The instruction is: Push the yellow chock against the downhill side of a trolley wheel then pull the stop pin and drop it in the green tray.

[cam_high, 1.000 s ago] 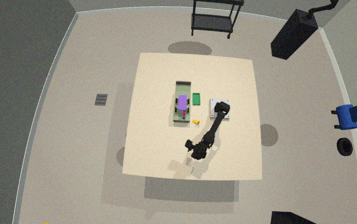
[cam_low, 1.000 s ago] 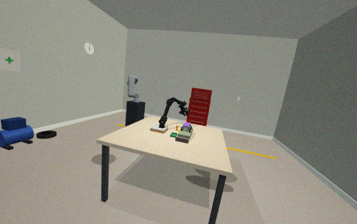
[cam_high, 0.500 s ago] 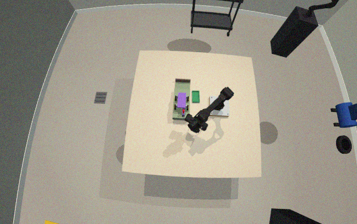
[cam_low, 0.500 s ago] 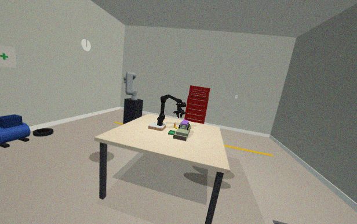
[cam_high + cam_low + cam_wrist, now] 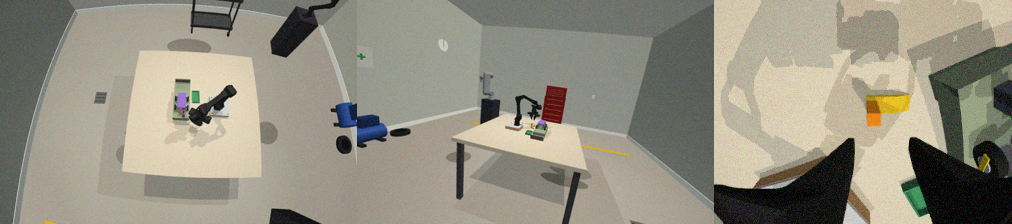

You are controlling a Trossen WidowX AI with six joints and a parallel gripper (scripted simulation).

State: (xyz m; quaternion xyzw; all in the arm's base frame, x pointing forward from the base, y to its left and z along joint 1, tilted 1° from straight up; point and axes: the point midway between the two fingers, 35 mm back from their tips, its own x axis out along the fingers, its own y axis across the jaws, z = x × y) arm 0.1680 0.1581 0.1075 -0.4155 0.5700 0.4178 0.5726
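The yellow chock lies 2 cm ahead of my gripper tip, 1 cm to the right of it and 9 cm below it. Also, from my gripper tip: red-headed stop pin (14 cm ahead, 2 cm to the right, 1 cm above); then purple trolley (17 cm ahead, 12 cm to the right, 1 cm below); then green tray (5 cm ahead, 24 cm to the right, 12 cm below).
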